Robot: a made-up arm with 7 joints. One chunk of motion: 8 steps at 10 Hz.
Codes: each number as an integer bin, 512 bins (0 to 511) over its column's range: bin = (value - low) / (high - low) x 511, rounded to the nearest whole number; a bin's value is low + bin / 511 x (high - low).
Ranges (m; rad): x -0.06..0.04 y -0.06..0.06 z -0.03..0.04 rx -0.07..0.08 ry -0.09..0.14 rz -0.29..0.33
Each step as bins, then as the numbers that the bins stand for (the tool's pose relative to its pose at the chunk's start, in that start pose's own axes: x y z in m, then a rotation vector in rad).
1 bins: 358 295 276 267 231 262
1 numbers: 0.0101 0.0093 0.0078 0.0084 0.0140 0.0279
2 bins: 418 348 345 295 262 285
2 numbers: 0.0218 0.0217 0.0173 0.0166 0.0279 0.0558
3 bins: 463 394 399 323 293 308
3 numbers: 0.0306 0.0325 0.0247 0.0248 0.0419 0.0837
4 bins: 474 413 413 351 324 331
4 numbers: 0.0328 0.0370 0.0266 0.0330 0.0558 0.1116
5 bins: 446 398 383 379 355 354
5 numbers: 0.0273 0.0335 0.0225 0.0413 0.0698 0.1395
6 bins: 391 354 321 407 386 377
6 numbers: 0.0165 0.0231 0.0140 0.0495 0.0837 0.1674
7 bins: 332 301 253 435 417 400
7 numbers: 0.0050 0.0107 0.0047 0.0577 0.0977 0.1953
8 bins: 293 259 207 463 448 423
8 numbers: -0.0027 0.0008 -0.0016 0.0659 0.1116 0.2232
